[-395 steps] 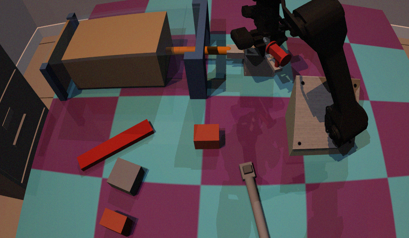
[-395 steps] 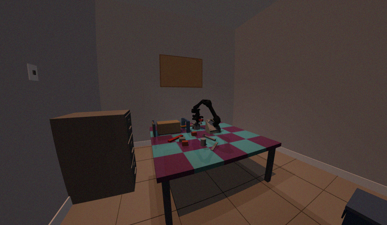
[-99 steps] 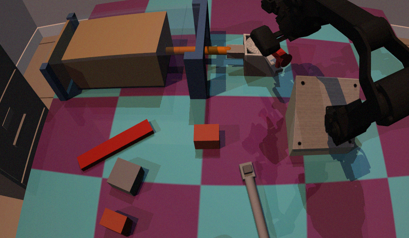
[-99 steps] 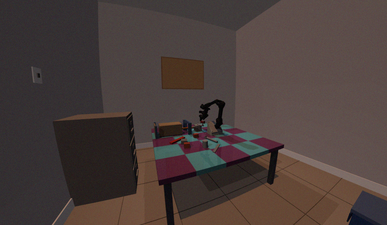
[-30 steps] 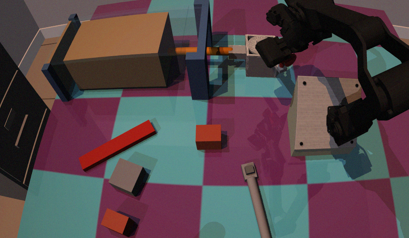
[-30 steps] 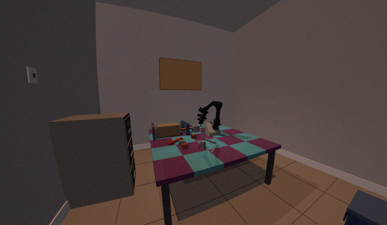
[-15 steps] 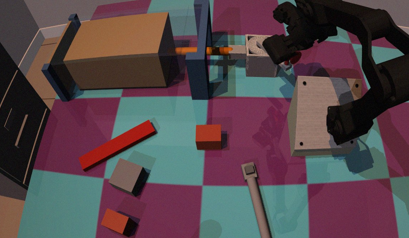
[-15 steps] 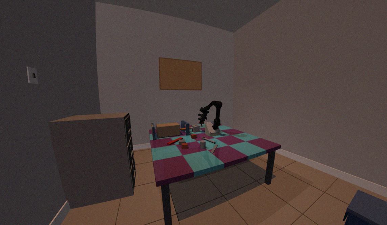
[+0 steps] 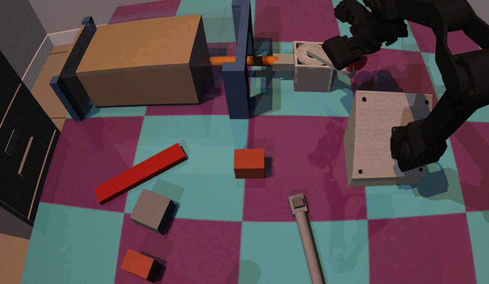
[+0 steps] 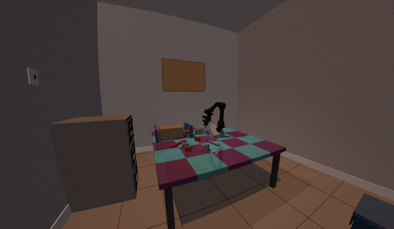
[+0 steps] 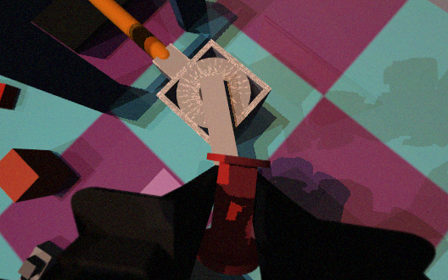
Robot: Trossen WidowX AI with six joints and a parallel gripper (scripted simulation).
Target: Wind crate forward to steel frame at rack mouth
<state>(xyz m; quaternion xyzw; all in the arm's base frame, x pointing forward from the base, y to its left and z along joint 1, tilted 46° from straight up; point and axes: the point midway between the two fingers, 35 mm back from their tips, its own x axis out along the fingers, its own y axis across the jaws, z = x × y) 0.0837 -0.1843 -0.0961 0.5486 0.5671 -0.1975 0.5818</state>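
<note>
Now: the blue steel frame 23 cm ahead of my gripper tip, 6 cm to the right of it and 3 cm below it. Also, from my gripper tip: grey crank handle (2 cm ahead, 1 cm to the right, 3 cm below); then red knob (1 cm behind, 1 cm to the left); then grey winch (5 cm ahead, 6 cm to the right, 10 cm below).
</note>
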